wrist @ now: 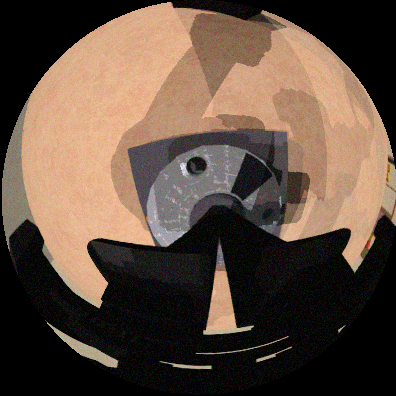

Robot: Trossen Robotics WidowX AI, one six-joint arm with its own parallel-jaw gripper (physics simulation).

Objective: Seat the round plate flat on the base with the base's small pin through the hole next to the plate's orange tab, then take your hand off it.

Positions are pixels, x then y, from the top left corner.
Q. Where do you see a dark square base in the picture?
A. At 146, 160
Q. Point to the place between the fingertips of my gripper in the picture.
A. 217, 211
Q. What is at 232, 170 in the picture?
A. A round grey plate.
